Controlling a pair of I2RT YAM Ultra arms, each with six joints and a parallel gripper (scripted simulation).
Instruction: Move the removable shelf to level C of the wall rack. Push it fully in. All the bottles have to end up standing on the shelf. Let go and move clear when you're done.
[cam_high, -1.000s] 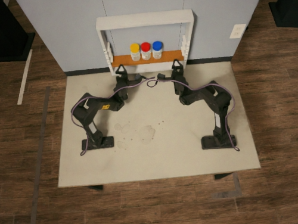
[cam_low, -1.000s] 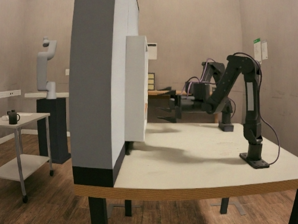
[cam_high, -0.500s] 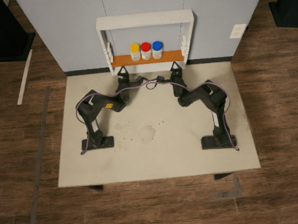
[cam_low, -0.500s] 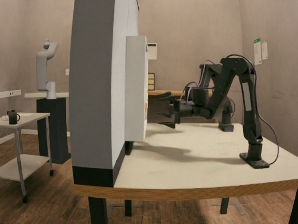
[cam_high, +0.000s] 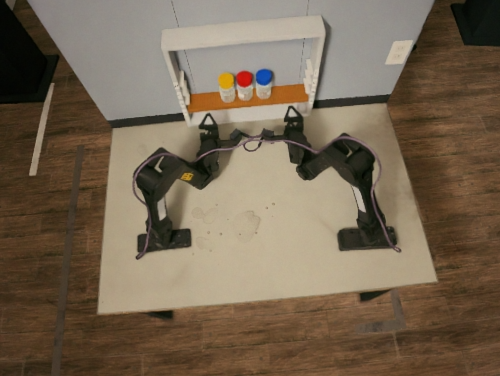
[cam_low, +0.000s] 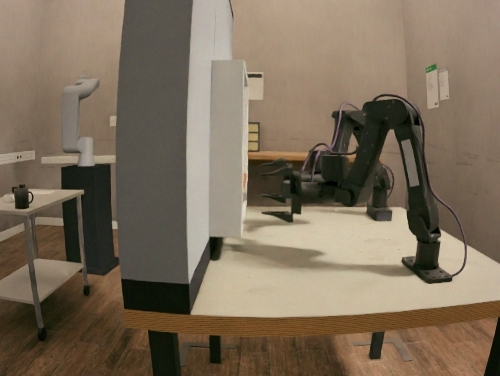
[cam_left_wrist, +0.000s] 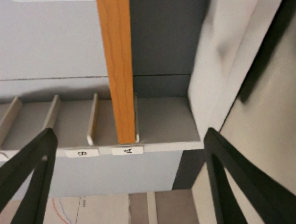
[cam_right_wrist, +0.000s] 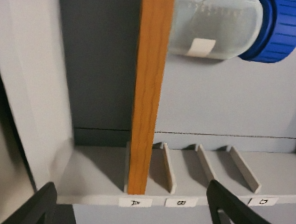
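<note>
My right gripper is now 100 mm to the right of the blue-capped bottle, 90 mm short of it and 60 mm below it. Also, from my right hand: wall rack (160 mm to the left, 120 mm above, 80 mm ahead); then removable shelf (160 mm to the left, 80 mm ahead, 10 mm above); then red-capped bottle (170 mm to the left, 80 mm ahead, 60 mm above).
Now: the yellow-capped bottle 10 cm ahead of my left hand, 7 cm to the right of it and 6 cm above it. From my left hand the other things lie so: wall rack (11 cm ahead, 14 cm to the right, 12 cm above); then removable shelf (11 cm ahead, 14 cm to the right, 1 cm above); then red-capped bottle (11 cm ahead, 13 cm to the right, 6 cm above).
</note>
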